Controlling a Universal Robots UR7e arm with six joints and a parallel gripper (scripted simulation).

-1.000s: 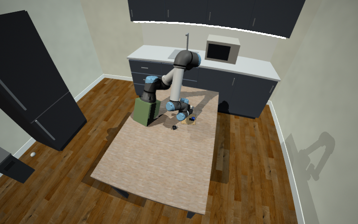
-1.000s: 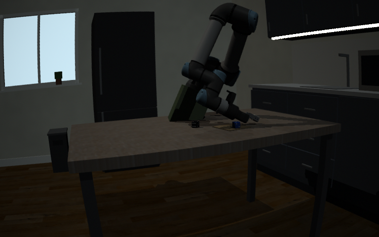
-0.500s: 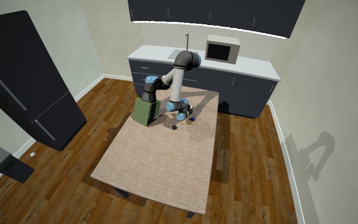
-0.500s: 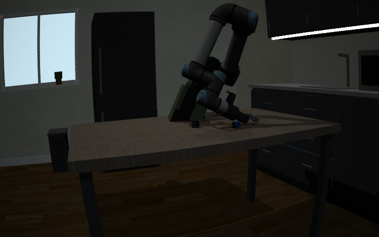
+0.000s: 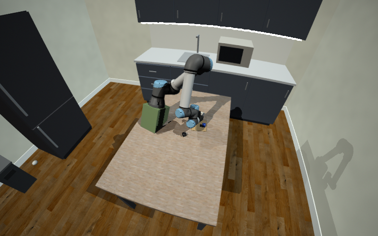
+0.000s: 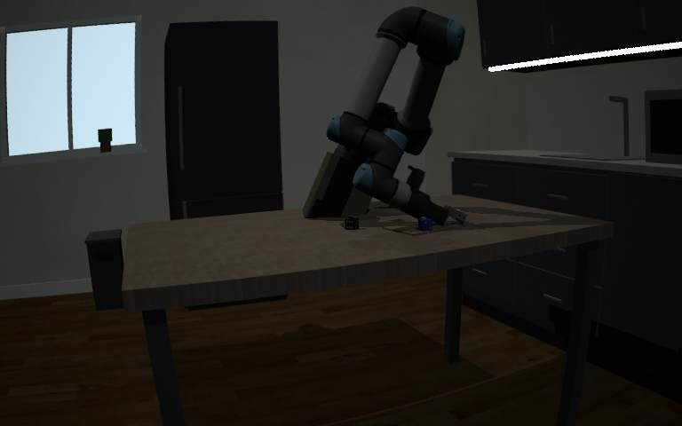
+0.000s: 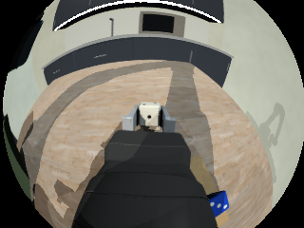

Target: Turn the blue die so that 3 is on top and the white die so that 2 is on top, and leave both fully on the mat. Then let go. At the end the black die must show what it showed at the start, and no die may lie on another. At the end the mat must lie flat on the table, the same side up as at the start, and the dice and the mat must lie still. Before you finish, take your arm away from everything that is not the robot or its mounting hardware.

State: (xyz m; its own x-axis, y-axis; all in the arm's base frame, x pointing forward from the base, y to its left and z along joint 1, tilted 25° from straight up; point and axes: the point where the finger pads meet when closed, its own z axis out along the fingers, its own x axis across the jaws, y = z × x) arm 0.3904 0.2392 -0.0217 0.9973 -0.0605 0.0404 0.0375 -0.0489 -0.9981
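The white die lies right at my hand. From my hand the other things lie so: black die 60 mm behind, 310 mm to the right, 10 mm below; then blue die 70 mm ahead, 140 mm to the right, 10 mm below; then tan mat 20 mm ahead, 140 mm to the right, 20 mm below.
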